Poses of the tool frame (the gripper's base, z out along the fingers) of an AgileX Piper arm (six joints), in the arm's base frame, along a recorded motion.
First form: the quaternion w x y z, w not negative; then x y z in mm.
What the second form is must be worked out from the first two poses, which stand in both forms.
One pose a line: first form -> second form
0.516 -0.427 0.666 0.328 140 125 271 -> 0.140 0.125 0.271 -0.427 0.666 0.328 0.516
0.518 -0.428 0.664 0.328 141 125 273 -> 0.141 0.125 0.273 -0.428 0.664 0.328 0.518
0.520 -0.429 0.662 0.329 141 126 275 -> 0.141 0.126 0.275 -0.429 0.662 0.329 0.520
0.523 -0.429 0.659 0.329 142 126 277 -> 0.142 0.126 0.277 -0.429 0.659 0.329 0.523
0.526 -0.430 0.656 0.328 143 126 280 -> 0.143 0.126 0.280 -0.430 0.656 0.328 0.526
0.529 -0.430 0.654 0.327 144 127 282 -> 0.144 0.127 0.282 -0.430 0.654 0.327 0.529
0.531 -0.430 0.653 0.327 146 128 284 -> 0.146 0.128 0.284 -0.430 0.653 0.327 0.531
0.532 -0.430 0.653 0.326 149 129 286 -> 0.149 0.129 0.286 -0.430 0.653 0.326 0.532
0.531 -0.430 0.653 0.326 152 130 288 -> 0.152 0.130 0.288 -0.430 0.653 0.326 0.531
